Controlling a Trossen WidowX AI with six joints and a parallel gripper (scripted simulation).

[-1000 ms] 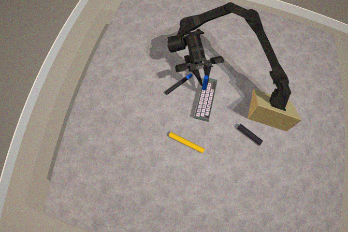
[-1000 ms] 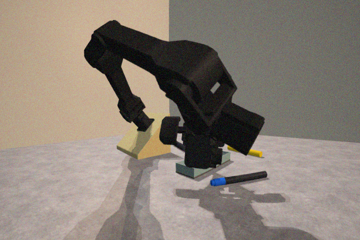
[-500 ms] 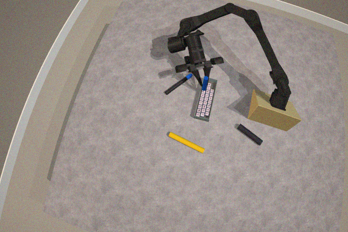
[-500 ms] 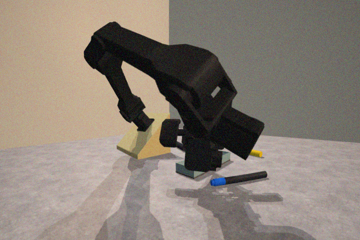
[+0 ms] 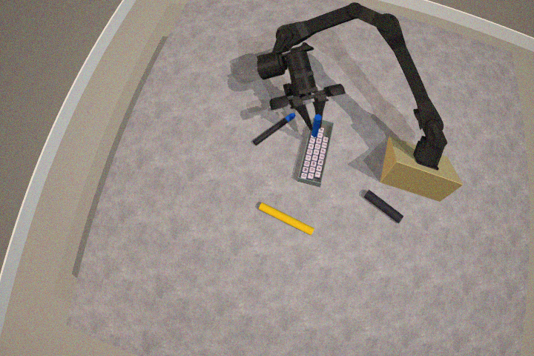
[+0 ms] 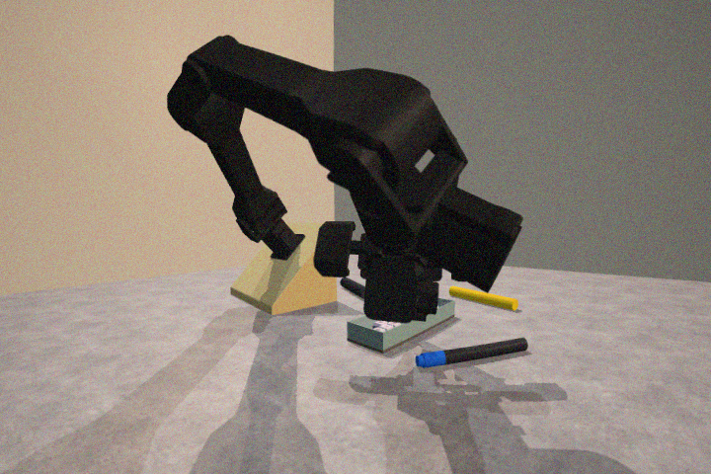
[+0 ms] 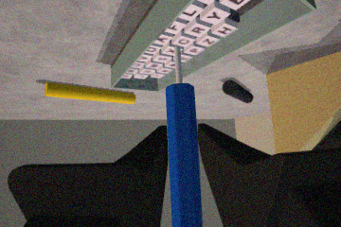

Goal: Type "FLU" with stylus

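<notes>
Now: the blue-capped pen 90 mm ahead of my gripper tip, 30 mm to the right of it and 80 mm below it. Round my gripper tip: yellow stick: 10 mm ahead, 220 mm to the left, 70 mm below; then blue stylus: 10 mm below; then grey stylus tip: 50 mm below.
</notes>
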